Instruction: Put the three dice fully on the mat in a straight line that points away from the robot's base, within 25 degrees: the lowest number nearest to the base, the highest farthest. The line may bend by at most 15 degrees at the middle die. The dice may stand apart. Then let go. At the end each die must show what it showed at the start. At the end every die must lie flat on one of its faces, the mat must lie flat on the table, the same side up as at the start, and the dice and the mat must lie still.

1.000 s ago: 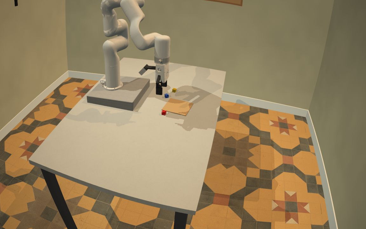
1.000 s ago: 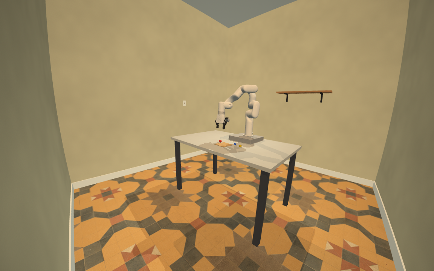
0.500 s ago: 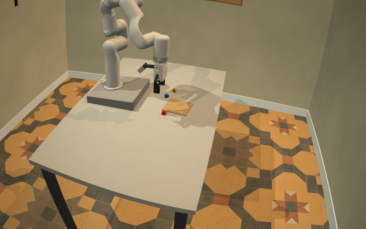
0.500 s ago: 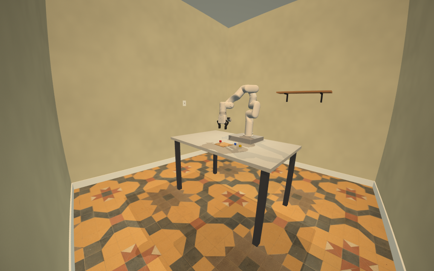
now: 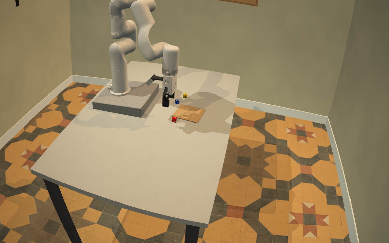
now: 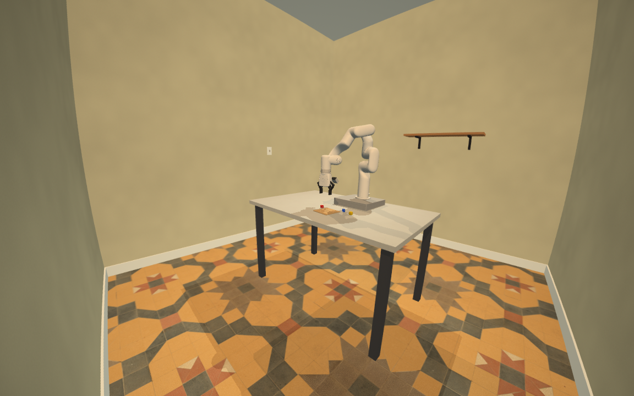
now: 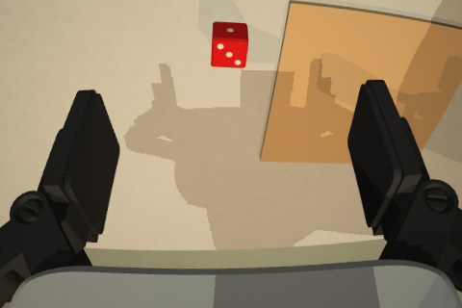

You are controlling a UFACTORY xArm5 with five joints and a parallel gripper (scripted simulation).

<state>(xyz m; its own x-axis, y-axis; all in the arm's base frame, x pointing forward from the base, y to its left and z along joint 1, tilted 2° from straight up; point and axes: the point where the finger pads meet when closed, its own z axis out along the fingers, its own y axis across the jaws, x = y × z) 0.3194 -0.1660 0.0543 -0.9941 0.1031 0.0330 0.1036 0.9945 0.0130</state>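
My hand is 30 mm short of the red die, 10 mm to the left of it and 100 mm above it. Also, from my hand: blue die (20 mm ahead, 180 mm to the left, 100 mm below); then yellow die (50 mm ahead, 260 mm to the left, 100 mm below); then mat (100 mm ahead, 90 mm to the left, 110 mm below).
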